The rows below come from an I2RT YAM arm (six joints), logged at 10 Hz.
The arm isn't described. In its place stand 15 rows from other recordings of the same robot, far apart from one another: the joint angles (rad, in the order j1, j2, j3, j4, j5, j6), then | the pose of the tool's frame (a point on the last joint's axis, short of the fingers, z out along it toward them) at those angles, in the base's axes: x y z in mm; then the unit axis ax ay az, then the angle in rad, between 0 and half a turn.
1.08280, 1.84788, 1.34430, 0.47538, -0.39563, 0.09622 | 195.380 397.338 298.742 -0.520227 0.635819 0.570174 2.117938
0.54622, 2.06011, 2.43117, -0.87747, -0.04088, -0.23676 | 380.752 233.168 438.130 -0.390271 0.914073 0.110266 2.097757
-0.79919, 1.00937, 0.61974, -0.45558, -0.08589, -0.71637 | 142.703 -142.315 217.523 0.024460 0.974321 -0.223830 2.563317
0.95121, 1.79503, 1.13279, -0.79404, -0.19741, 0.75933 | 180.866 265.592 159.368 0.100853 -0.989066 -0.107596 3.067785
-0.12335, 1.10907, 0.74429, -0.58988, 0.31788, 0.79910 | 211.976 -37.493 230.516 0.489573 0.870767 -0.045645 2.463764
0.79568, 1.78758, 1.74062, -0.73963, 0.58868, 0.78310 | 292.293 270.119 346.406 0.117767 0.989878 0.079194 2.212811
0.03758, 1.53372, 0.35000, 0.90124, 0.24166, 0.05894 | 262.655 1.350 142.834 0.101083 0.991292 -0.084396 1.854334
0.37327, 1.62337, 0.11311, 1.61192, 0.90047, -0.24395 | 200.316 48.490 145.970 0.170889 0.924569 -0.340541 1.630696
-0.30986, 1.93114, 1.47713, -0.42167, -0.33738, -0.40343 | 411.677 -119.434 224.389 -0.108132 0.993588 0.033033 2.384111
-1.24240, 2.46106, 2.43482, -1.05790, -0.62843, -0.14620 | 187.445 -485.231 242.299 0.448905 0.889011 0.090244 2.387825
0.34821, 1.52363, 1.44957, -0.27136, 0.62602, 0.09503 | 339.019 100.874 384.091 0.095776 0.983214 -0.155299 1.881657
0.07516, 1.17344, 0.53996, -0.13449, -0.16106, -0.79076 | 228.247 22.913 184.447 -0.449195 0.890461 -0.072822 2.338761
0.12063, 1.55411, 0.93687, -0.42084, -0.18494, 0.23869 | 302.461 43.259 190.702 0.033402 0.989785 0.138602 2.652826
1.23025, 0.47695, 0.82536, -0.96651, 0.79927, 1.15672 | 49.369 62.918 317.470 0.168623 0.938318 0.301872 2.146958
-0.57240, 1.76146, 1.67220, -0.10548, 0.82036, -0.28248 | 335.438 -247.118 391.621 0.385465 0.725710 -0.569879 2.313656
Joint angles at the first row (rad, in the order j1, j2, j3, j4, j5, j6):
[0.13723, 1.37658, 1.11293, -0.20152, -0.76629, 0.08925]
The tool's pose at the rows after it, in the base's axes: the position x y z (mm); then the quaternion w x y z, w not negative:
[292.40 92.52 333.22 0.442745 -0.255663 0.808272 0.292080]
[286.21 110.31 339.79 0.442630 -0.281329 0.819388 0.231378]
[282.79 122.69 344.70 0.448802 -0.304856 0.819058 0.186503]
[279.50 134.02 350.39 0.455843 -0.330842 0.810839 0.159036]
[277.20 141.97 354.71 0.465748 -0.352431 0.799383 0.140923]
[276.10 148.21 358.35 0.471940 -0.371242 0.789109 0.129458]
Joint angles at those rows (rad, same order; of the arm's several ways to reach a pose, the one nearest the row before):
[0.24357, 1.36306, 1.18419, -0.36814, -0.57203, -0.04164]
[0.32041, 1.36678, 1.23080, -0.44525, -0.42114, -0.11143]
[0.37323, 1.37341, 1.26128, -0.47676, -0.31801, -0.16836]
[0.41793, 1.38020, 1.28931, -0.49381, -0.25687, -0.21832]
[0.44826, 1.38345, 1.30452, -0.49100, -0.22102, -0.26101]
[0.46982, 1.39008, 1.32144, -0.49217, -0.20231, -0.29755]

